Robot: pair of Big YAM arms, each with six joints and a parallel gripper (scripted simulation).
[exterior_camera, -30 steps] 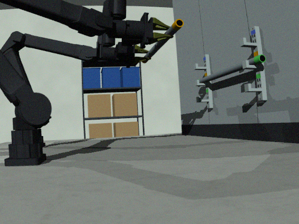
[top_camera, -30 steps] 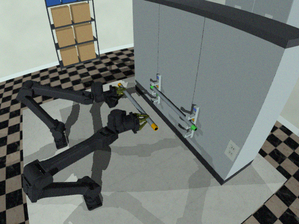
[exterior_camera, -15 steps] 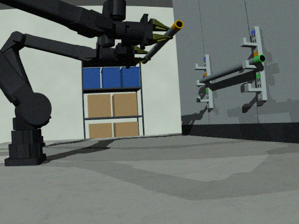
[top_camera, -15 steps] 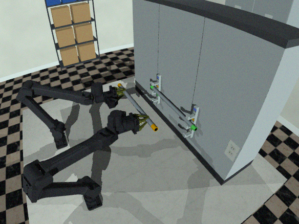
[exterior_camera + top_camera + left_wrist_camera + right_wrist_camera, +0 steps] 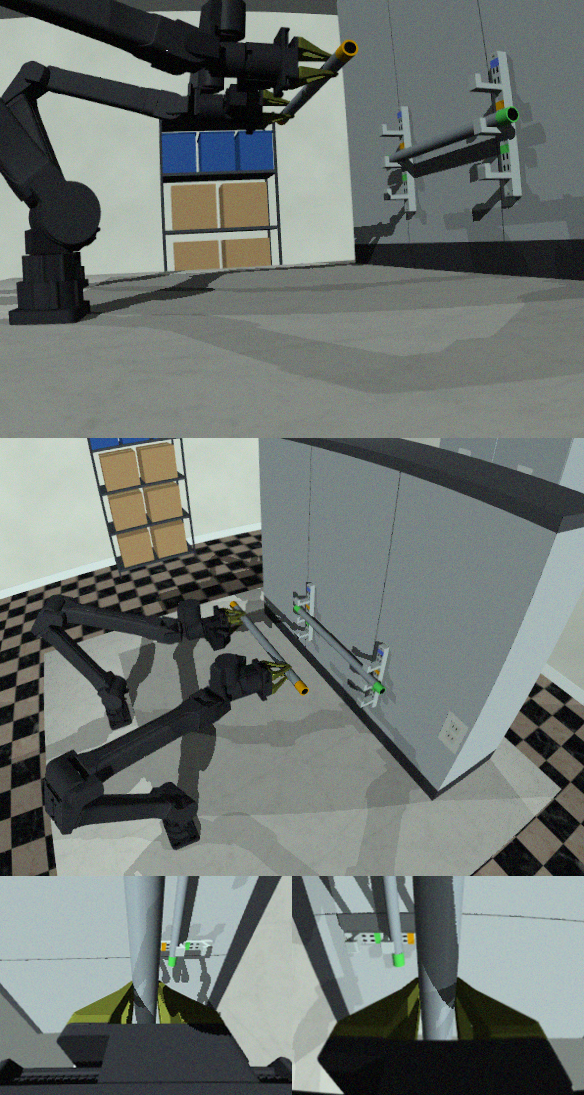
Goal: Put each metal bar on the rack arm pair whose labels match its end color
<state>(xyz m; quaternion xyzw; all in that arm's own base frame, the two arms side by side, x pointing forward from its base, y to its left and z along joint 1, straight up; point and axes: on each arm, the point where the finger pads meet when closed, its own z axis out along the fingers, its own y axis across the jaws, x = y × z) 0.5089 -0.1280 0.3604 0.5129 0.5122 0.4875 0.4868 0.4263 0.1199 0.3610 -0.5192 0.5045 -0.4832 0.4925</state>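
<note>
The orange-ended bar is 2 cm ahead of my right hand and 15 cm to the left of it. Also, from my right hand: green-ended bar (27 cm ahead, 10 cm to the left, 10 cm below); grey cabinet wall (47 cm ahead, 12 cm to the left, 9 cm above); wall outlet (23 cm ahead, 41 cm to the right, 6 cm below).
</note>
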